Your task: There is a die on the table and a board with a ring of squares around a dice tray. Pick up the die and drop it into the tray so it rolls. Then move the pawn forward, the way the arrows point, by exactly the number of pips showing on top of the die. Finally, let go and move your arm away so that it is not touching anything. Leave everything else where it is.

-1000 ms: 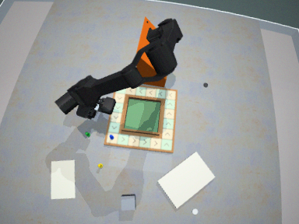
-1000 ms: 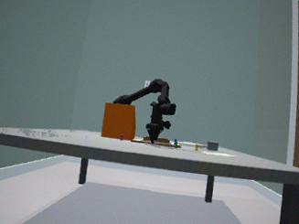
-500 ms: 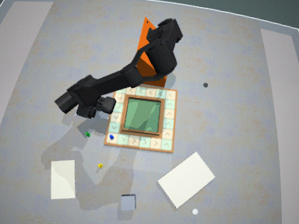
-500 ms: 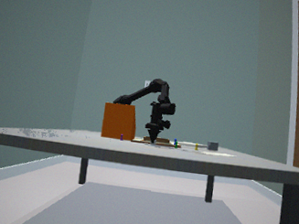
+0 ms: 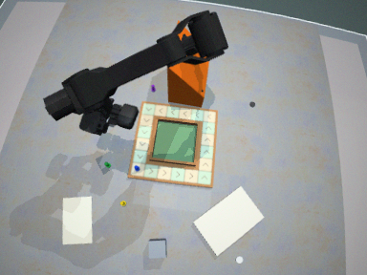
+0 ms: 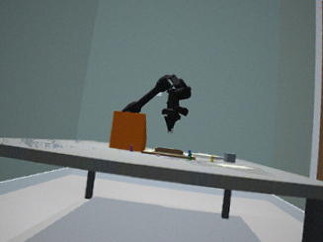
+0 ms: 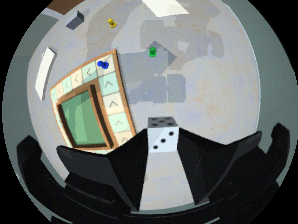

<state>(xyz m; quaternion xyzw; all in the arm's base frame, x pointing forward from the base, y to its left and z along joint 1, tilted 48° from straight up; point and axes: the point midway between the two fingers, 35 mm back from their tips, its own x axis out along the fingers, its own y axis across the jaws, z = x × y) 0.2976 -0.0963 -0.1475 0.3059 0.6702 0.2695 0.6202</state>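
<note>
My gripper tip is 10 cm to the right of the blue pawn, 10 cm short of it and 10 cm above it. Also, from my gripper tip: green pawn: 11 cm below, 11 cm ahead, 1 cm to the right; white die: right at my gripper tip; green dice tray: 20 cm to the left, 12 cm below, 2 cm behind.
</note>
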